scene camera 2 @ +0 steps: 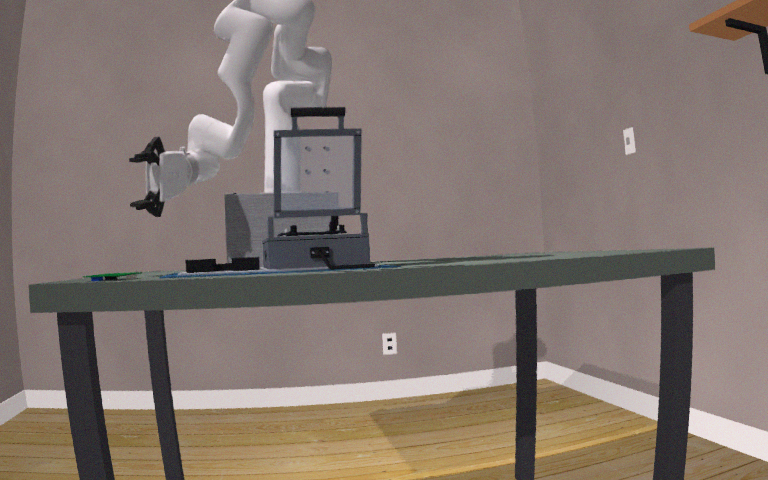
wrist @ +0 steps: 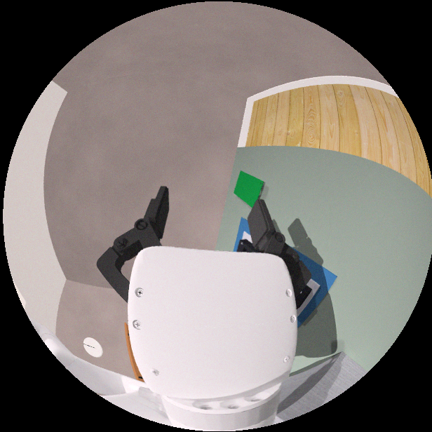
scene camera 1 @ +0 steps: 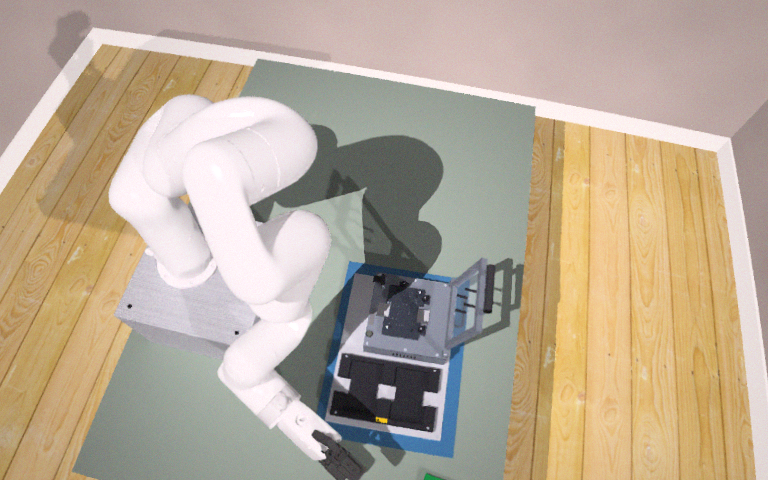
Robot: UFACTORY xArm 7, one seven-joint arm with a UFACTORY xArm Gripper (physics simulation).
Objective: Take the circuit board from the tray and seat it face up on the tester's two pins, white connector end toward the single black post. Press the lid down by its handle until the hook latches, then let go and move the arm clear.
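Frame: origin at the arm's base, x left, y ahead, z down, level; metres.
Seen in the pictures: gripper, between the fingertips: (scene camera 2: 134,183) (scene camera 1: 353,476); arm's base, origin of its link: (scene camera 1: 189,260).
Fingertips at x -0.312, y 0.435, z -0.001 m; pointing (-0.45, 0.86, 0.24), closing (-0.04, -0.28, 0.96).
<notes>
Offsets run from my fingertips to a thing's top centre. "spot": to the spot under its first point. Level surfaces: height alone.
The green circuit board {dx +0.001, dy +0.187, dz +0.174 m} (scene camera 1: 434,477) (scene camera 2: 112,275) (wrist: 249,188) lies on the table outside the tray, near its edge. Blue and black parts show under it in scene camera 2, its plain green side up. The black tray (scene camera 1: 362,393) (scene camera 2: 201,264) holds no board. The grey tester {spot: dx +0.277, dy +0.044, dz +0.124 m} (scene camera 1: 407,348) (scene camera 2: 294,254) stands beside it with its lid (scene camera 1: 483,305) (scene camera 2: 277,175) raised and the black handle {dx +0.364, dy +0.164, dz -0.091 m} (scene camera 1: 489,288) (scene camera 2: 317,111) at the top. My gripper (scene camera 1: 346,466) (scene camera 2: 131,181) (wrist: 211,202) is open and empty, held sideways high above the table, short of the board.
A blue mat {dz +0.182 m} (scene camera 1: 453,447) (wrist: 325,276) lies under the tester and tray. The grey arm base (scene camera 1: 175,308) stands on the table (scene camera 1: 475,152) (scene camera 2: 453,278). A wooden shelf (scene camera 2: 730,19) is on the wall at upper right in scene camera 2.
</notes>
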